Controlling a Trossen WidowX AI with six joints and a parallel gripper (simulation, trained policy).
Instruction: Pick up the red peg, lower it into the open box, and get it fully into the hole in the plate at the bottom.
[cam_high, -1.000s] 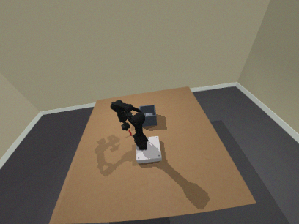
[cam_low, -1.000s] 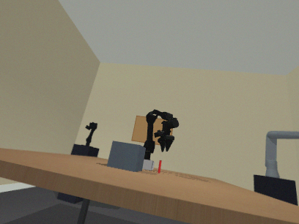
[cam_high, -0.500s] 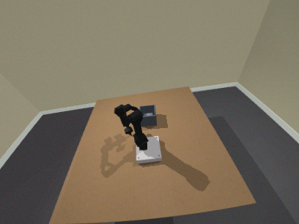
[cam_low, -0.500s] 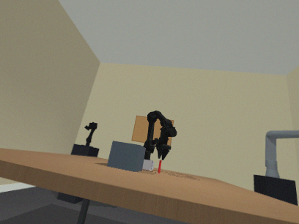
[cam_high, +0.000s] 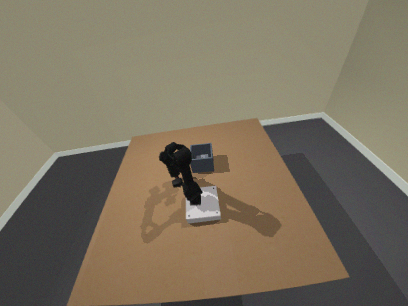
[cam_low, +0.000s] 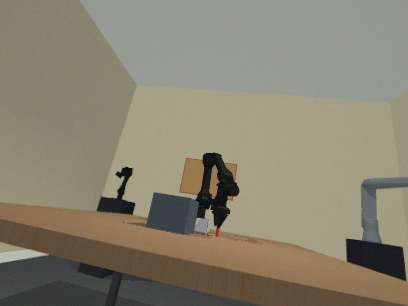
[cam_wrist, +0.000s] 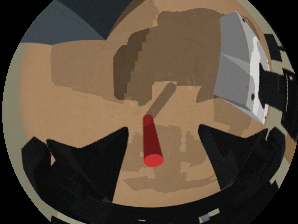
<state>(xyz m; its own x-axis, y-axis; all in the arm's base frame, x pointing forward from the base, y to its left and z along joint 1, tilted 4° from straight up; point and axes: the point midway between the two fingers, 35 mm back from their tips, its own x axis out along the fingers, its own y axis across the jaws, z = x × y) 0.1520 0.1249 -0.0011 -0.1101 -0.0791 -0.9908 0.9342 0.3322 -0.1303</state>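
My gripper tip is now 1 cm short of the red peg and 1 cm to the right of it. Round my gripper tip: light grey plate (19 cm ahead, 16 cm to the right).
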